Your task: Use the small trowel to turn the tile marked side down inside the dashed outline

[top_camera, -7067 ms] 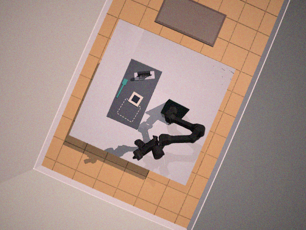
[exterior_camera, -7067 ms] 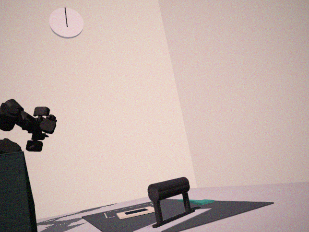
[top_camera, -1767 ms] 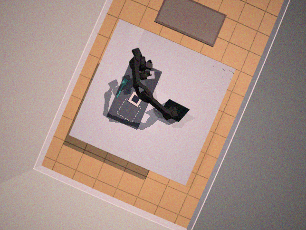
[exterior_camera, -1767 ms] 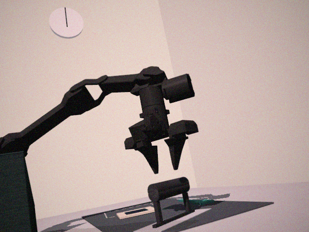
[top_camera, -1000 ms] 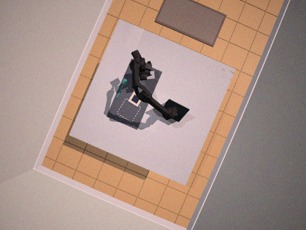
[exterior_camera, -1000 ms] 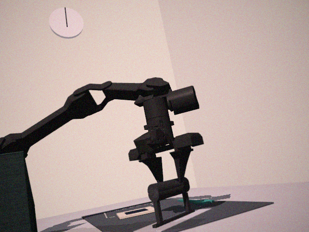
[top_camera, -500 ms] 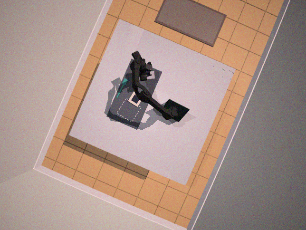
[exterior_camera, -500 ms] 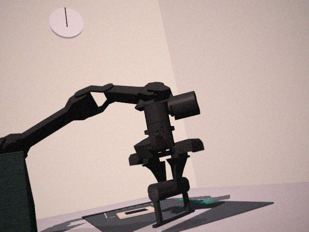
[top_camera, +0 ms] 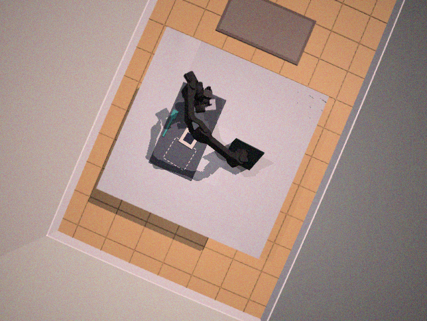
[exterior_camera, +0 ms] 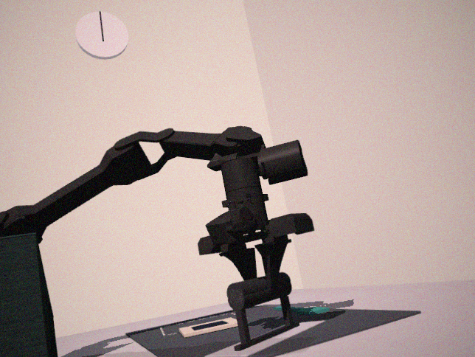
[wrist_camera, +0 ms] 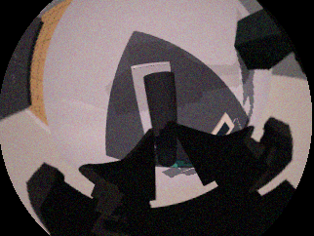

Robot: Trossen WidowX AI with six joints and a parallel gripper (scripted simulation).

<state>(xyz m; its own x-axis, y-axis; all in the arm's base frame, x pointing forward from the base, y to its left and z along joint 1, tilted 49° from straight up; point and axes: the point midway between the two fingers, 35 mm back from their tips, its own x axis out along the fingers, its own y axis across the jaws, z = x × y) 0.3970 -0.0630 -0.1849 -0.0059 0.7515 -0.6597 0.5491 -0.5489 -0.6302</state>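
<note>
My gripper tip is now 2 cm past the trowel, 1 cm to the left of it and 3 cm above it. The rest, counted from my gripper tip: teal object (14 cm ahead, 20 cm to the left, 6 cm below); then cream tile (4 cm behind, 25 cm to the left, 6 cm below); then dark mat (21 cm to the left, 9 cm below).
</note>
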